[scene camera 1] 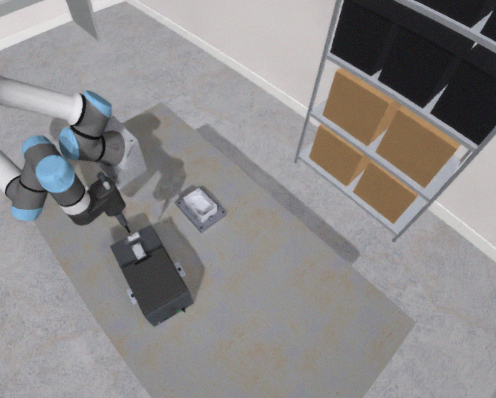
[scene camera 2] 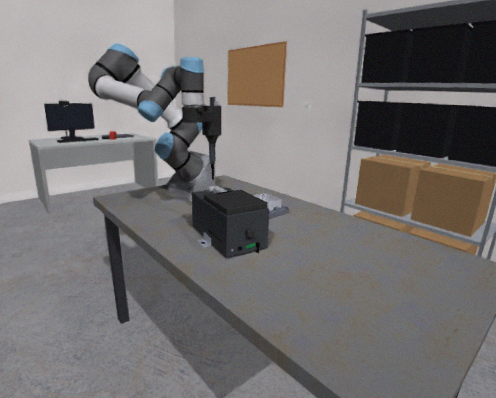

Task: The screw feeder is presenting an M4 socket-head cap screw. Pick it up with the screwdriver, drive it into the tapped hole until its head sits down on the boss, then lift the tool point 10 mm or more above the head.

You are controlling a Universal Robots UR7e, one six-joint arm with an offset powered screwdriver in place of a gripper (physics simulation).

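Observation:
The powered screwdriver hangs upright from the arm, its thin dark tip a little above the white pickup end of the feeder in scene camera 2. Whether a screw sits on the tip is too small to tell. The black screw feeder stands on the table, with white parts at its arm-side end. The M4 screw cannot be made out. A whitish block sits on a dark grey plate beside the feeder. The tapped hole and boss are too small to make out.
The grey table carries the feeder, the plate and the arm's base. Metal brackets stick out from the feeder's sides. A shelf rack with black and brown boxes stands beyond the table.

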